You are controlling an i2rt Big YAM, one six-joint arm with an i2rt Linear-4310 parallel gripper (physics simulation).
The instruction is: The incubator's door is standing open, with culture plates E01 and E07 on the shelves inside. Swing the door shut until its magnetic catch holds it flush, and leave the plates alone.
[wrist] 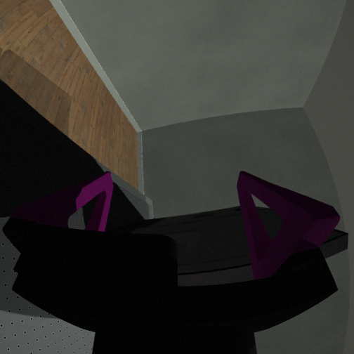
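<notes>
My gripper [174,178] is open and empty, with its two magenta fingertips spread wide apart. A dark grey, flat-faced body [215,240] shows beyond and between the fingers, with a thin black line along its near edge. It may be part of the incubator or its door, but the view is too dark to tell which. Its right end sticks out past the right finger. The black gripper body hides much of it. I cannot make out the door's handle or catch. Culture plates E01 and E07 do not show in this view.
A large black surface [40,150] runs along the left side. A light grey surface with small holes [35,332] lies at the lower left. Wooden floor [80,100] shows at the upper left, bordered by a pale strip. Grey room surfaces fill the top and right.
</notes>
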